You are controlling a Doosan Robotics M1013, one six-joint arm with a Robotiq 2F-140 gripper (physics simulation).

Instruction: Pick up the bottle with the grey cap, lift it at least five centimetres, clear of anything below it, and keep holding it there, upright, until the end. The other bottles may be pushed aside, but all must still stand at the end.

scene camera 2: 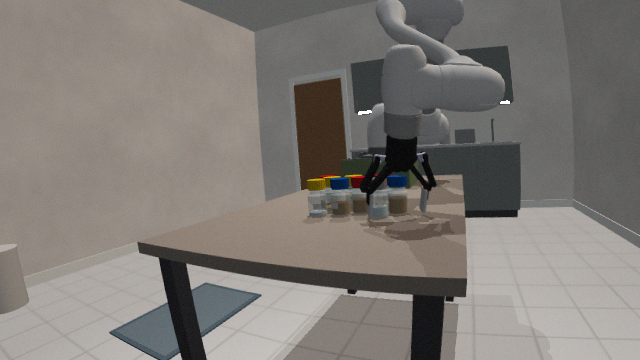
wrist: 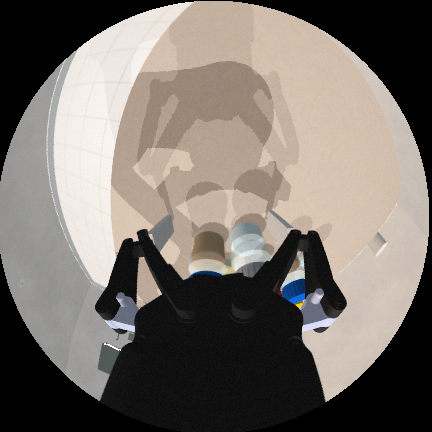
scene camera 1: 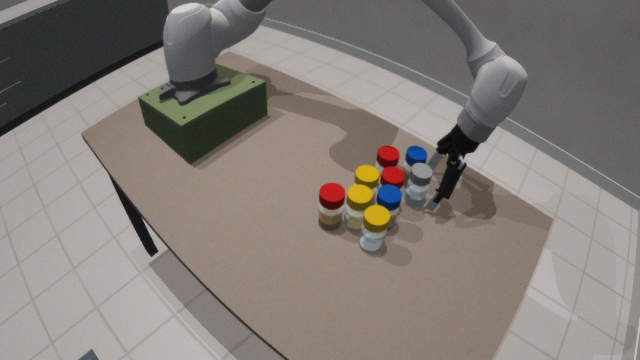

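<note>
The bottle with the grey cap stands upright on the table, at the outer edge of the bottle group. A finger partly hides it in the scene camera 2 view. My gripper is wide open and low, its fingertips at about bottle-body height, beside the grey-capped bottle and on the side away from the group. In the wrist view, the grey-capped bottle and a blue-capped bottle both appear between the spread fingers. Nothing is held.
Other bottles stand close together: a second blue-capped one, a red-capped one close to the grey-capped one, a yellow-capped one, and several more behind. The arm's green base block stands farther back.
</note>
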